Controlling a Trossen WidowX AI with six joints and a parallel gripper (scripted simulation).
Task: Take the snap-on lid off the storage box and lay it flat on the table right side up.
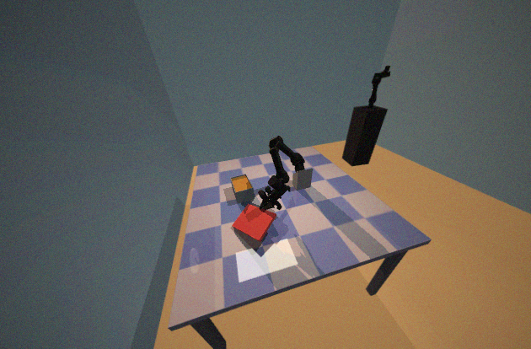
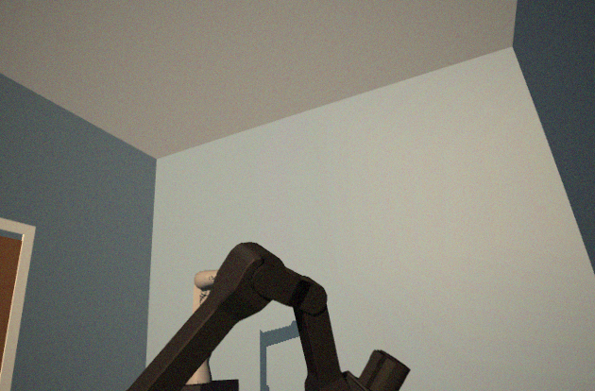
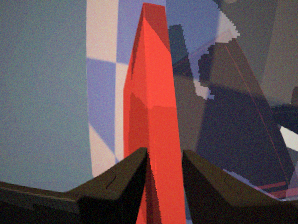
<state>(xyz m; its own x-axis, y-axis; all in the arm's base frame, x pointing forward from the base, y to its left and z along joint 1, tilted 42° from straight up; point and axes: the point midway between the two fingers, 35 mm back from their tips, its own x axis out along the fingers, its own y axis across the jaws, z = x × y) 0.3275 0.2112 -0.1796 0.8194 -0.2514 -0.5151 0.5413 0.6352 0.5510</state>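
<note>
The red lid lies 6 cm to the left of my gripper tip, 5 cm ahead of it and 2 cm below it. Also, from my gripper tip: grey storage box 29 cm to the right, 11 cm ahead, 3 cm below.
</note>
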